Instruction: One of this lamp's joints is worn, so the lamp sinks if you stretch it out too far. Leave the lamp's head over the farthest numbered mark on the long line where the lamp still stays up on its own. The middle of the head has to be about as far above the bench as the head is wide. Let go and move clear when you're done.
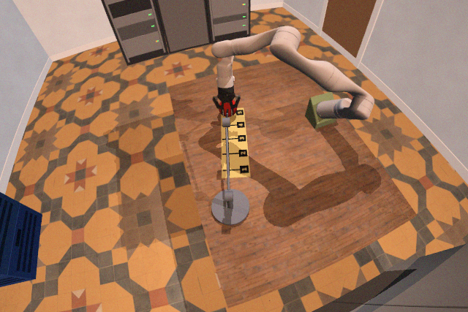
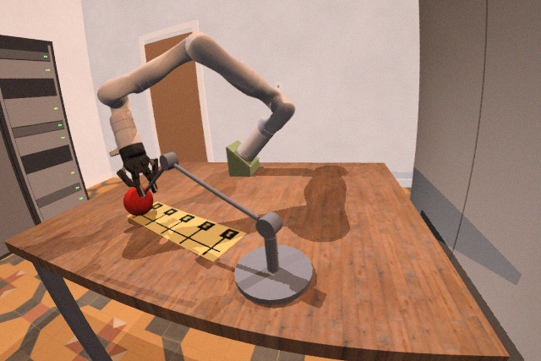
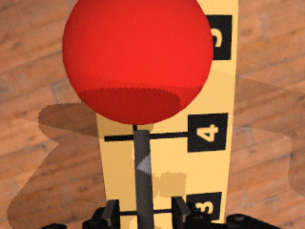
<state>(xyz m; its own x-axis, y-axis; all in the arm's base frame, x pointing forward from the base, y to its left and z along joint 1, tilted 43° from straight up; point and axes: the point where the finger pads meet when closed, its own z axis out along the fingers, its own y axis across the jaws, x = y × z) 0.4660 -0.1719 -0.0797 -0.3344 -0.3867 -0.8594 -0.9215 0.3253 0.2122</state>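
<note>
Now: hand 110 mm above the yellow numbered strip and 90 mm to the right of it. Round my hand: round grey base: 410 mm to the left, 170 mm ahead, 80 mm below.
</note>
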